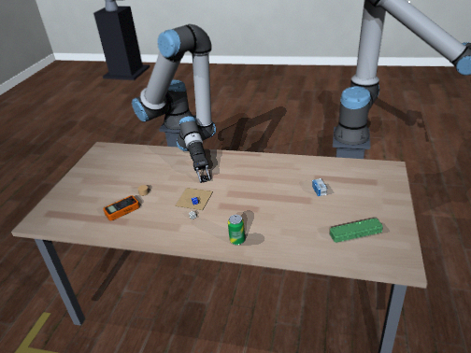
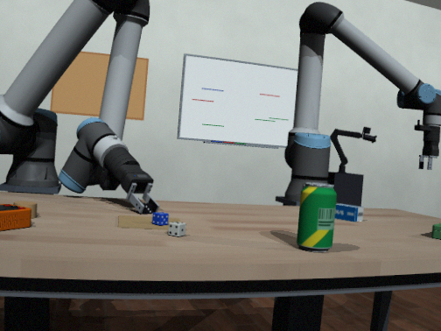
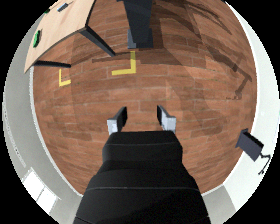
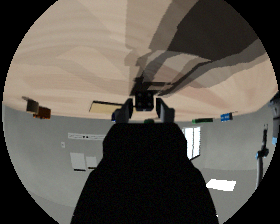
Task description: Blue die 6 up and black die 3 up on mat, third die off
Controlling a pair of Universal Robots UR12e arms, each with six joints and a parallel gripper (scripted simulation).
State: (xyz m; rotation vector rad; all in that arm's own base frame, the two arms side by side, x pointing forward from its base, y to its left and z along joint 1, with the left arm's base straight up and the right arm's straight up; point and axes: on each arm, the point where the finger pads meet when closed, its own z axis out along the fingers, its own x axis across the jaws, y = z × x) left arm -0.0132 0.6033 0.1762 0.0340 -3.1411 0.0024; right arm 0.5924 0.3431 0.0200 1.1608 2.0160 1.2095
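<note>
The black die lies 10 mm below my right hand. Also, from my right hand: white die 270 mm ahead, 40 mm to the left, 10 mm below; then blue die 180 mm ahead, 20 mm to the left; then tan mat 150 mm ahead, 20 mm below.
</note>
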